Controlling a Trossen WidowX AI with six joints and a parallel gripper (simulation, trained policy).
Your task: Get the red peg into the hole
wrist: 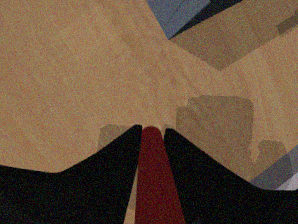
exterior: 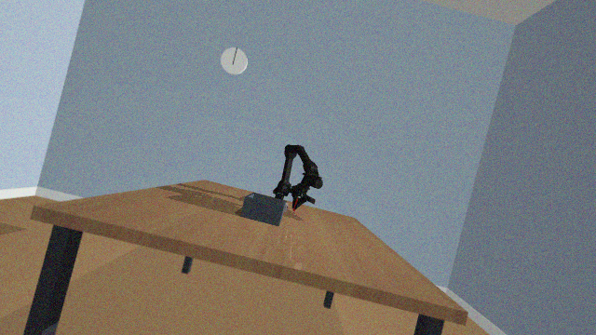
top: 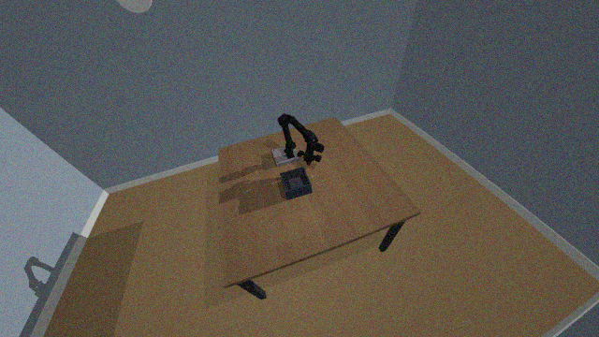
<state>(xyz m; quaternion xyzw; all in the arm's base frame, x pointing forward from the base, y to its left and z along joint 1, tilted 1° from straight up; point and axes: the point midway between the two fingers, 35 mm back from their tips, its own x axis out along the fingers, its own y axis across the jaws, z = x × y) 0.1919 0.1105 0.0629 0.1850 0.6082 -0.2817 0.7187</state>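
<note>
The dark box lies 14 cm ahead of my gripper tip, 15 cm to the right of it and 3 cm below it. The rest, counted from my gripper tip: red peg: 1 cm to the left, 3 cm above.
</note>
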